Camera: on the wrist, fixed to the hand. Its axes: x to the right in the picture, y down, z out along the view.
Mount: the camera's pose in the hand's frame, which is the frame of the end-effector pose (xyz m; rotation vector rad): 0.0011 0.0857 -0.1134 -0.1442 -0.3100 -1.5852
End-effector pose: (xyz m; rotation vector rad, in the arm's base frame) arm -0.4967 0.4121 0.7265 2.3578 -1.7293 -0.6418
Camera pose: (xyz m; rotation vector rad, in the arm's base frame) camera -0.5235 0.3684 0.8591 -2.6586 -0.4743 1.0044
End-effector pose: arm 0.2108 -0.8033 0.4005 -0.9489 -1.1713 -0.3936
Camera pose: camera 0.3396 -0.8445 0.3568 0.0244 -2.0391 -1.6255
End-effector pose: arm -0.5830 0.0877 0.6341 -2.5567 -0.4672 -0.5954
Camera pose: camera -0.5829 -0.0414 0.6935 1.6994 2.3883 0.5943
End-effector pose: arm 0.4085 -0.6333 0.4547 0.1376 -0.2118 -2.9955
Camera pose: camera 0.4298 -0.7327 0.3553 0.1374 -0.0873 1.6798
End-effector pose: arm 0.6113 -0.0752 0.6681 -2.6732 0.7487 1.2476
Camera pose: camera 0.6502 -0.1831 0.7520 -1.9228 -1.2879 1.0205
